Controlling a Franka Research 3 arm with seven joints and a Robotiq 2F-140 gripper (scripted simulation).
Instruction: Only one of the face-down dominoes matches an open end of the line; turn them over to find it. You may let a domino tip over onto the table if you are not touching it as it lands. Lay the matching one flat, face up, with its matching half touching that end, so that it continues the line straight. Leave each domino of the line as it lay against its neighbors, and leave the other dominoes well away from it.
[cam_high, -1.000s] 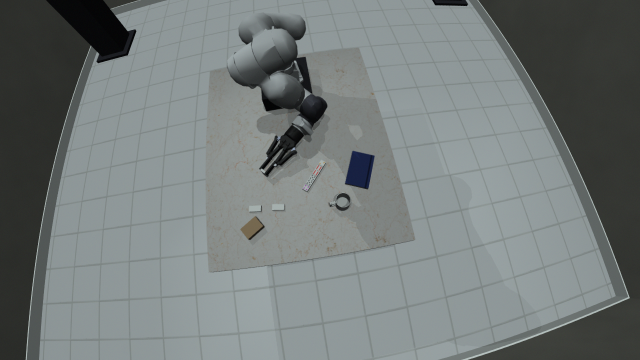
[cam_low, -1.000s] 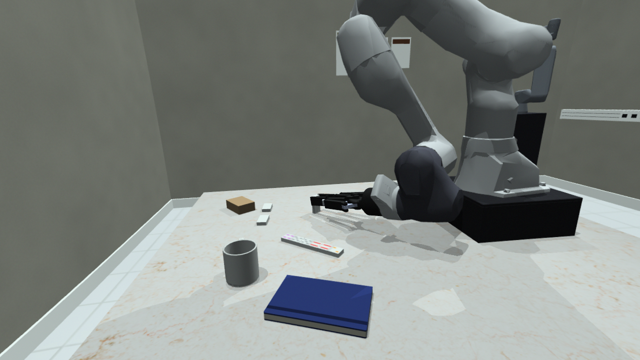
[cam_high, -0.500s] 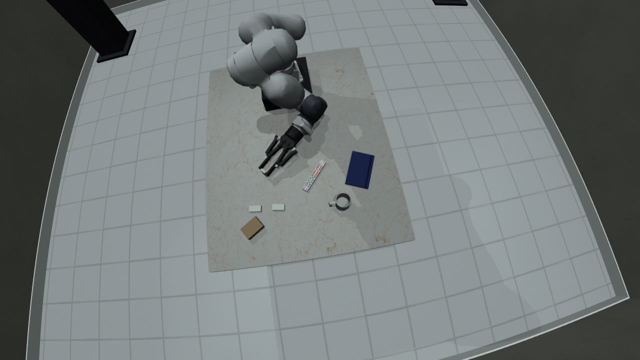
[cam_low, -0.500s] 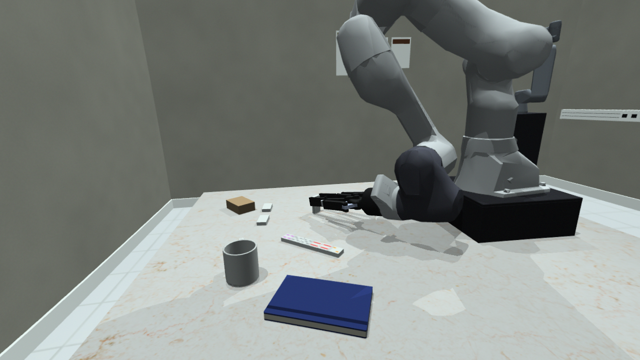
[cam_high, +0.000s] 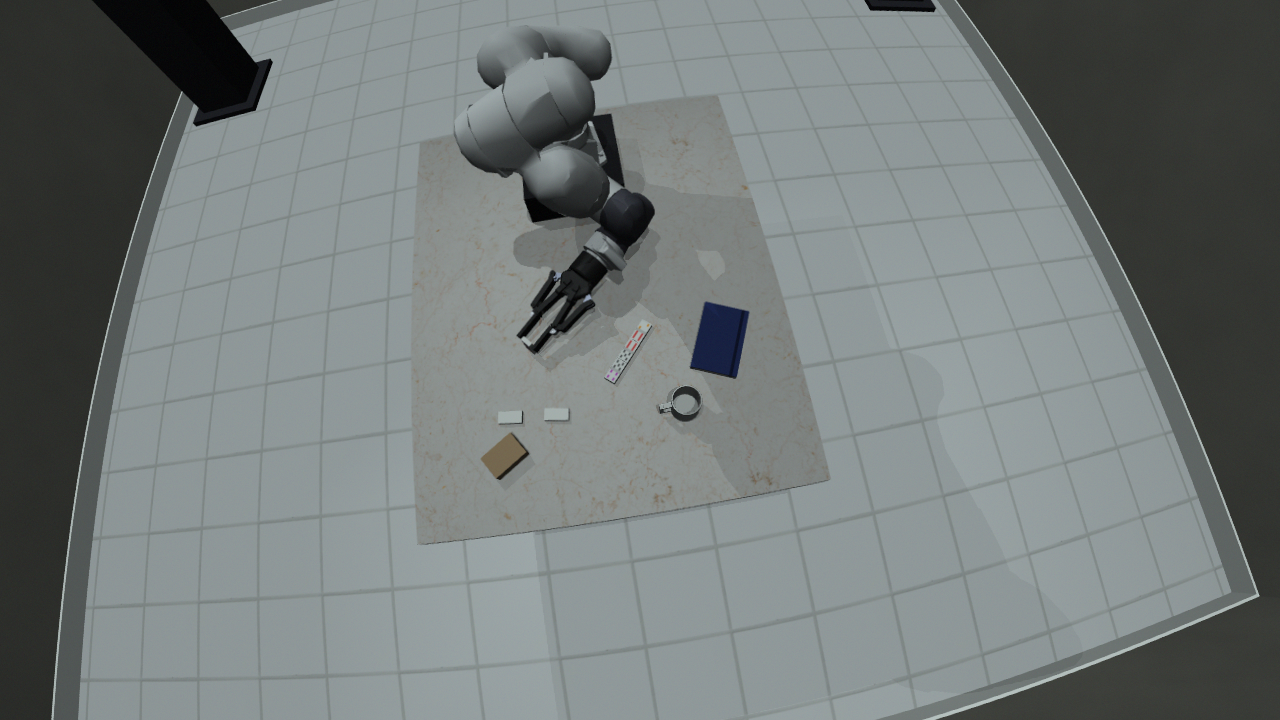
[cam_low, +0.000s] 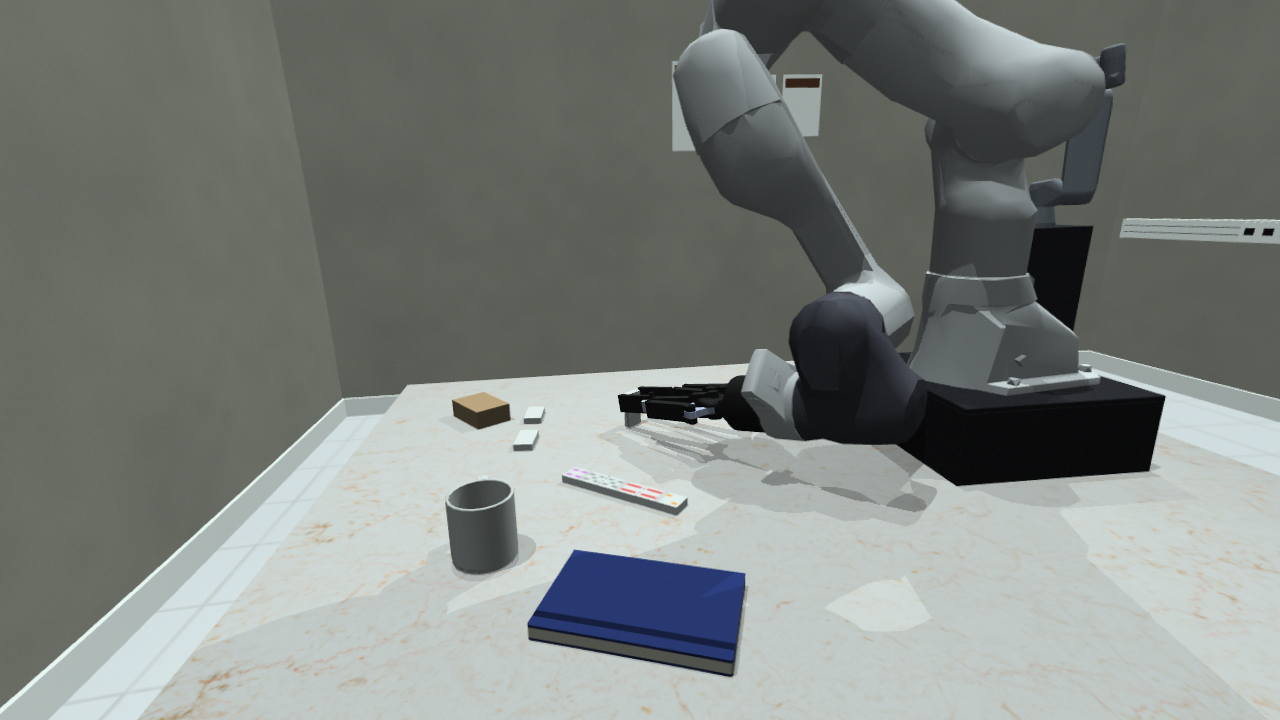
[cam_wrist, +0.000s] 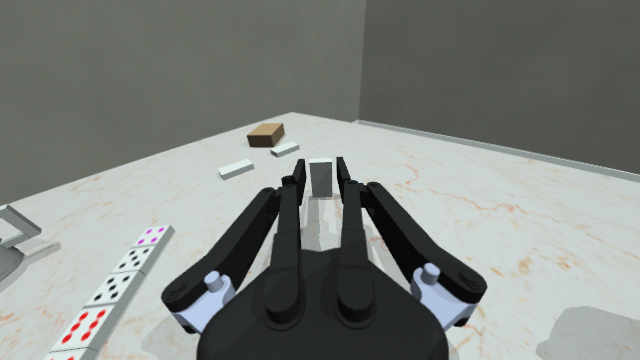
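Right now the white domino is 2 cm ahead of my hand, 2 cm to the right of it and 2 cm below it. From my hand the other things lie so: grey mug: 20 cm ahead, 31 cm to the left, 2 cm below; then blue book: 5 cm ahead, 42 cm to the left, 4 cm below; then brown block: 27 cm ahead, 9 cm to the right, 3 cm below.
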